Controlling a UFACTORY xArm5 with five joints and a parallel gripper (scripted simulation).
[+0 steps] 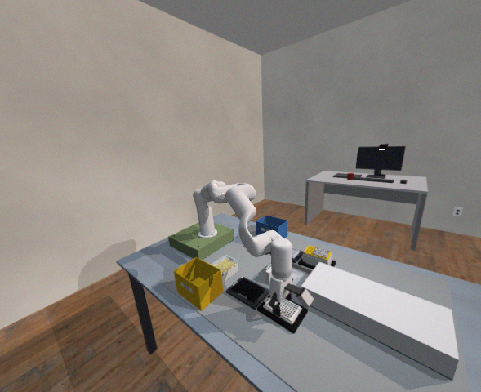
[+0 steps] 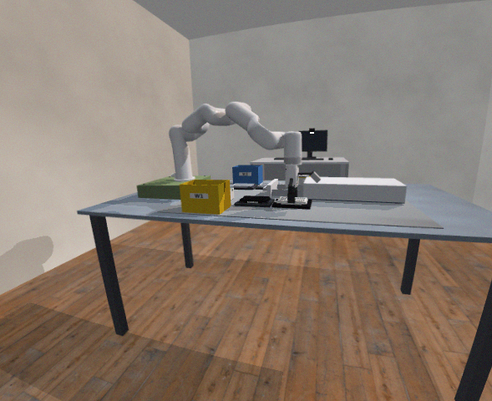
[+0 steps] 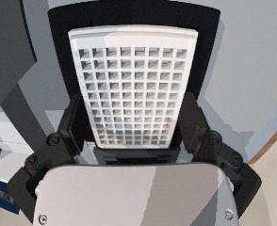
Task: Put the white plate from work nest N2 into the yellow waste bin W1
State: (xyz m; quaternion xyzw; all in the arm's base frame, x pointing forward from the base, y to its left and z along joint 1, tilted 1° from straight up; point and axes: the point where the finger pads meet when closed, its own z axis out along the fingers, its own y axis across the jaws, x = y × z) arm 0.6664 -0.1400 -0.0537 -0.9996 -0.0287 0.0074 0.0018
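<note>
Now: hand 1 cm above the white plate. Round my hand: cooler drawer (2 cm behind, 19 cm to the left, 1 cm below); then black nest (3 cm below); then black plate (17 cm behind, 2 cm to the right, 1 cm below).
</note>
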